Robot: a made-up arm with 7 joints.
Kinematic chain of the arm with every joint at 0, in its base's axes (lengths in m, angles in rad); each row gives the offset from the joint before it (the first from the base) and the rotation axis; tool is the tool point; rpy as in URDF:
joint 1: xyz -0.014 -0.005 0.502 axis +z
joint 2: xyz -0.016 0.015 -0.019 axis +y
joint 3: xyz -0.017 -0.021 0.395 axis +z
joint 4: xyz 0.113 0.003 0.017 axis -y
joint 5: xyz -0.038 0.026 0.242 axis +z
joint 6: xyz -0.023 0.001 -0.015 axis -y
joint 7: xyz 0.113 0.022 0 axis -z
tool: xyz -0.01 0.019 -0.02 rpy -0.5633 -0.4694 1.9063
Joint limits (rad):
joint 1: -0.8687..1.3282
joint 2: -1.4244..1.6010
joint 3: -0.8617..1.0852
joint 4: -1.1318..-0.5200
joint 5: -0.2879..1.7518
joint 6: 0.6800..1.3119
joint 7: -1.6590..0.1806
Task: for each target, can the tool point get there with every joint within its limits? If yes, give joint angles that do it. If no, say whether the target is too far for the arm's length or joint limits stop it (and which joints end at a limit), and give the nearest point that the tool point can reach.
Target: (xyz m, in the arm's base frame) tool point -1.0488 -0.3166 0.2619
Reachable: no: too far | nearest point -0.7195 -0.2174 0.5651 | short by 0.458 m
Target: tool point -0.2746 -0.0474 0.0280
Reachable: no: joint limits stop it (at a limit: joint 1, joint 2, joint 4, joint 5, joint 6, joint 7) | nearest point -0.0710 0.4878 0.1426 | short by 0.584 m
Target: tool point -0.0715 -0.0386 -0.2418
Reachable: no: joint limits stop it (at a limit: joint 1, joint 2, joint 4, joint 5, joint 6, joint 7) | nearest point 0.2570 -0.3827 0.0997 | short by 0.586 m
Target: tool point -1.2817 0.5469 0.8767
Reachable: no: too far | nearest point -0.6994 0.2934 0.6937 | short by 0.661 m
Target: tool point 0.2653 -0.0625 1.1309
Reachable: yes | joints 0.2405 0.0117 -0.6911 -0.8538 1.3196 0.9045 -0.2451
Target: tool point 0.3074 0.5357 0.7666
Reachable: yes | joints 0.6207 0.8327 0.7084 -0.8050 0.1635 1.1424 -0.8127
